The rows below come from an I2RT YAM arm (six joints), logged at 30 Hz.
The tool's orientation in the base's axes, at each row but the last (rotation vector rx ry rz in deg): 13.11, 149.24, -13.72; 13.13, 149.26, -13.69; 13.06, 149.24, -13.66; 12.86, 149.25, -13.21; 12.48, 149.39, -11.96; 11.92, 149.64, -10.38; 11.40, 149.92, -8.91
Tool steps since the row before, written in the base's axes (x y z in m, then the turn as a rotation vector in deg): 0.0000, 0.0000, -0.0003, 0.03, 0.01, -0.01; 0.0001, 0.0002, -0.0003, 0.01, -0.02, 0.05; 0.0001, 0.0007, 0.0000, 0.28, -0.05, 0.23; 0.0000, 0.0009, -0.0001, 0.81, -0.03, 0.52; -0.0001, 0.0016, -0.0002, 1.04, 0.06, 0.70; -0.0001, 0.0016, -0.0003, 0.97, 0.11, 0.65; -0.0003, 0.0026, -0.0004, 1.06, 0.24, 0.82
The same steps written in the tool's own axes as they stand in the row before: 0.0002, 0.0000, 0.0003, -0.02, 0.02, 0.02; 0.0001, 0.0003, 0.0003, -0.04, -0.02, -0.03; 0.0000, 0.0007, -0.0001, -0.36, -0.02, -0.05; 0.0002, 0.0009, -0.0001, -0.96, 0.07, -0.05; 0.0004, 0.0016, -0.0002, -1.24, 0.18, -0.11; 0.0004, 0.0016, -0.0001, -1.15, 0.23, -0.11; 0.0007, 0.0025, -0.0002, -1.29, 0.36, -0.24
